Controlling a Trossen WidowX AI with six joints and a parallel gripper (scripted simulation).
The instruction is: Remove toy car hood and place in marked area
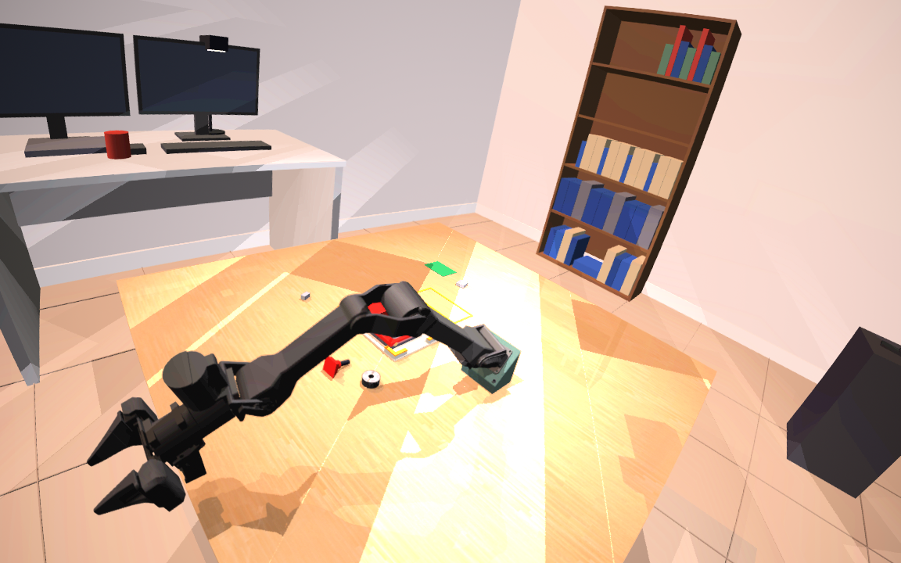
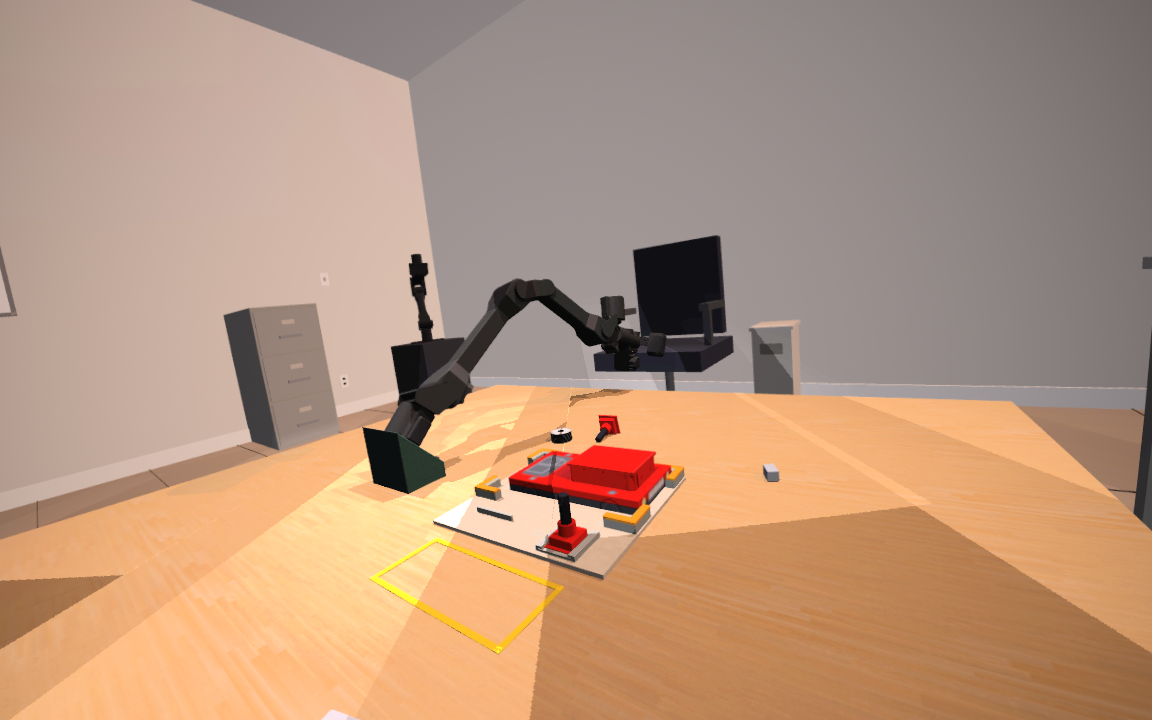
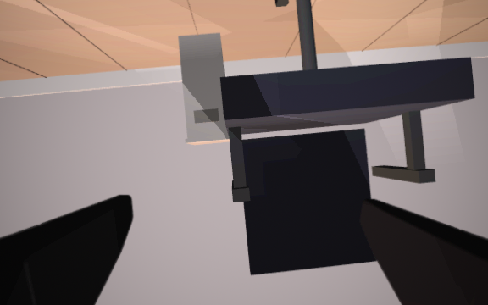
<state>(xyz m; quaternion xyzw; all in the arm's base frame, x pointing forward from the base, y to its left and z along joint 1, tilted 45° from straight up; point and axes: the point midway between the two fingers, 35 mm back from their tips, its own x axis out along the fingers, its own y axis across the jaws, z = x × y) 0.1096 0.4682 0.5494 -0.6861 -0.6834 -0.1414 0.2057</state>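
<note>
Right now the red hood is 24 cm ahead of my gripper tip, 67 cm to the right of it and 6 cm below it. The rest, counted from my gripper tip: black wheel (4 cm ahead, 51 cm to the right, 10 cm below); green patch (36 cm ahead, 108 cm to the right, 10 cm below).
</note>
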